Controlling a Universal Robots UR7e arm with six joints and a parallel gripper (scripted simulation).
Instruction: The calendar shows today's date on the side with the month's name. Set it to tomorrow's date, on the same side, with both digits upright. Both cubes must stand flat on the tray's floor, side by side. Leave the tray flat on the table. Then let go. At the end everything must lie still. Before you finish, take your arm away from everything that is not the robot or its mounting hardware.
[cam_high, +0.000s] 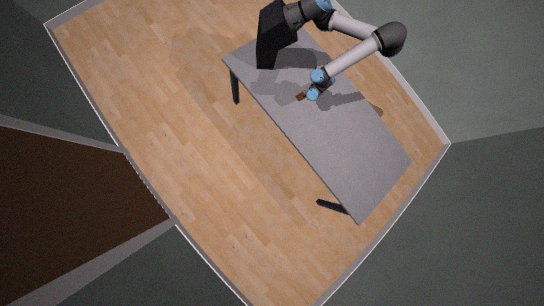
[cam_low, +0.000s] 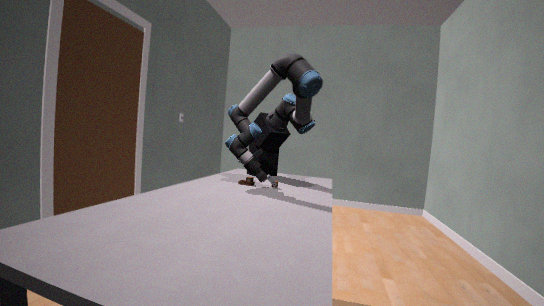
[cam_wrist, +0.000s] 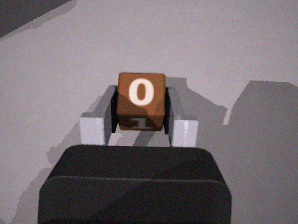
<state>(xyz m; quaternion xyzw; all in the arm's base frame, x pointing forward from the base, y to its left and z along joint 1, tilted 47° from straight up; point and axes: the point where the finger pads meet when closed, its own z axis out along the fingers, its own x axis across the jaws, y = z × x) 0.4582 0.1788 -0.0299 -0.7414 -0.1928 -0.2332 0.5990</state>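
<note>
Now: the brown wooden cube 10 mm to the left of my hand and 10 mm below it. Round my hand: calendar tray (150 mm to the right, 20 mm below, 10 mm ahead).
</note>
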